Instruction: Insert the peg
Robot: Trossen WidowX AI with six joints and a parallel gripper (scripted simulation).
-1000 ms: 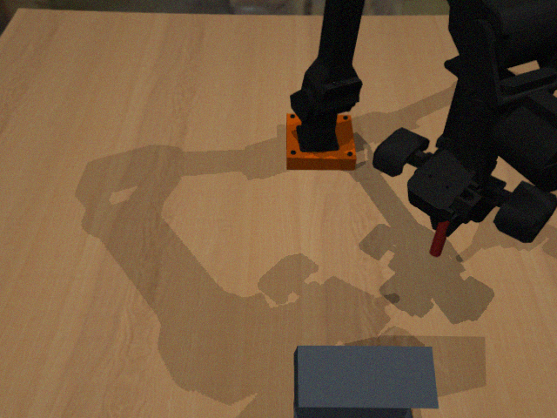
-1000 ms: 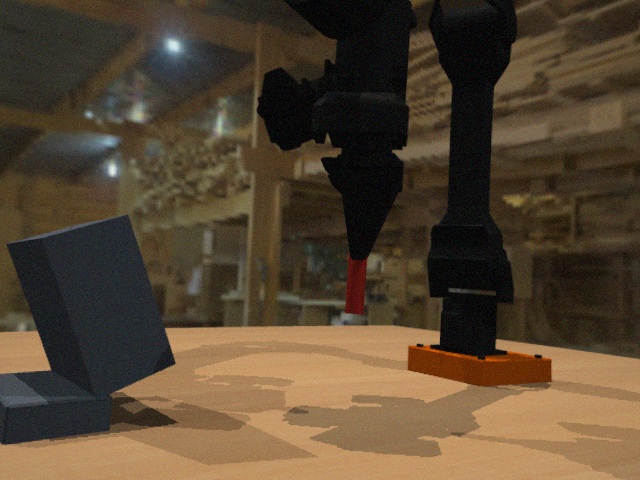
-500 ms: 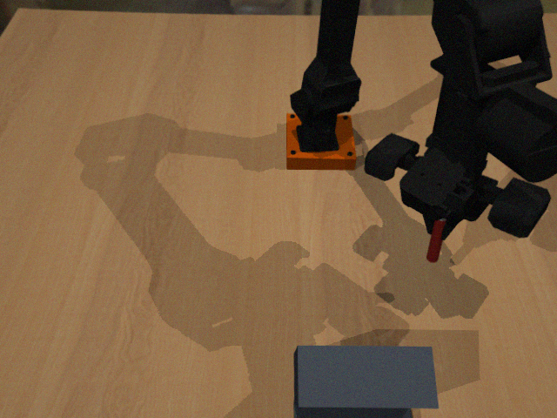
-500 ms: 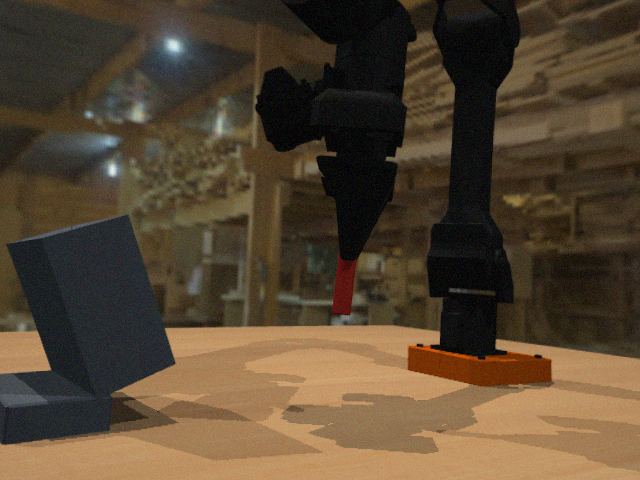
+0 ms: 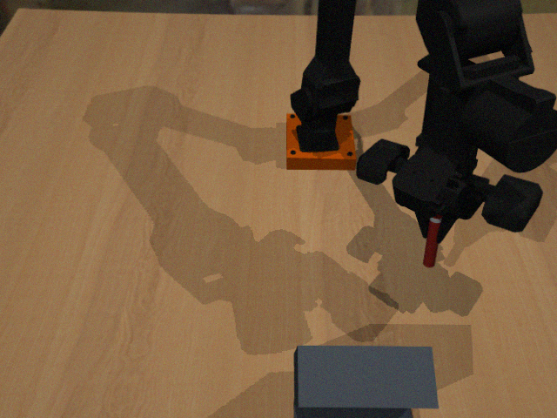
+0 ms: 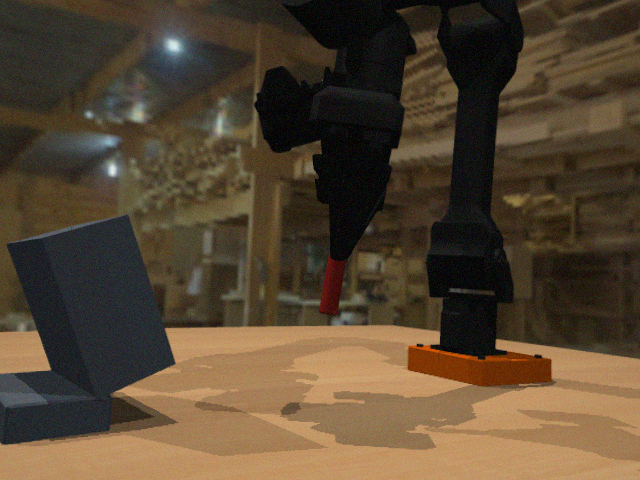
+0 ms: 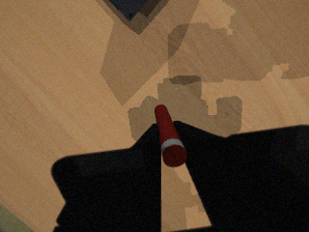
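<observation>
Right now the sloped panel is 15 cm ahead of my gripper tip, 12 cm to the right of it and 4 cm below it. The rest, counted from my gripper tip: low foot 17 cm ahead, 12 cm to the right, 11 cm below; then round red peg 2 cm above.
</observation>
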